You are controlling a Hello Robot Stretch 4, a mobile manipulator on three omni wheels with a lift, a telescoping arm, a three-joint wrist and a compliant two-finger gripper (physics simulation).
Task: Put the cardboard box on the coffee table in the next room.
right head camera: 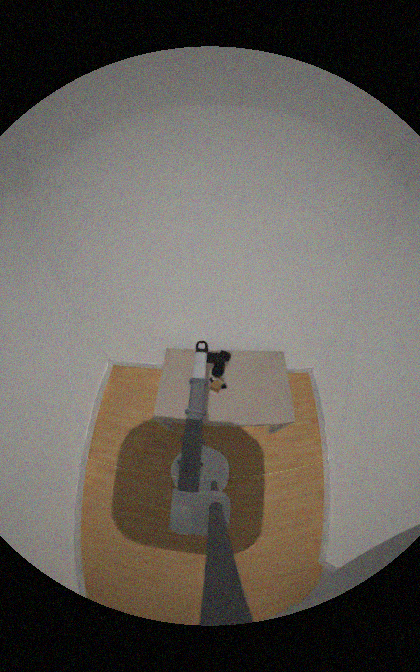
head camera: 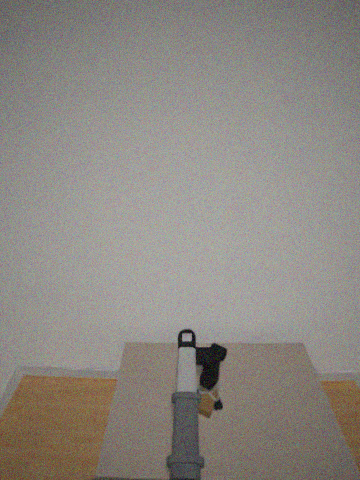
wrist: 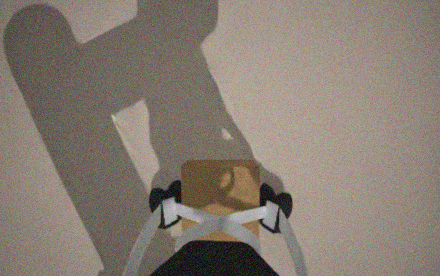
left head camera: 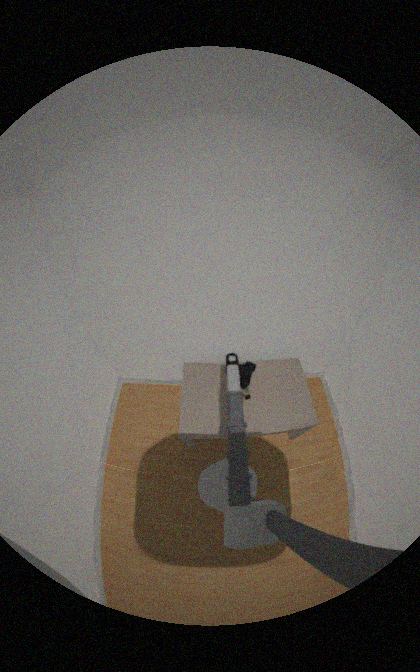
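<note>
The small brown cardboard box (head camera: pixel 205 405) (right head camera: pixel 216 384) (wrist: pixel 221 187) is between the two dark fingertips of my gripper (wrist: pixel 220 197) (right head camera: pixel 218 384), which is shut on it. The box and gripper are over the top of the beige coffee table (head camera: pixel 275 400) (left head camera: pixel 280 400) (right head camera: pixel 255 395) (wrist: pixel 360 125). In the wrist view the gripper's shadow on the table top meets the far side of the box. The gap between the box's underside and the table top is hidden. In the left head view the box is mostly hidden behind the arm and wrist.
The telescoping arm (head camera: pixel 185 425) (left head camera: pixel 237 450) (right head camera: pixel 194 440) reaches out over the table. A pale wall (head camera: pixel 180 200) (left head camera: pixel 210 250) (right head camera: pixel 210 250) stands behind the table, with side walls left and right. Wooden floor (head camera: pixel 55 415) (left head camera: pixel 320 500) (right head camera: pixel 295 500) surrounds the table and my base.
</note>
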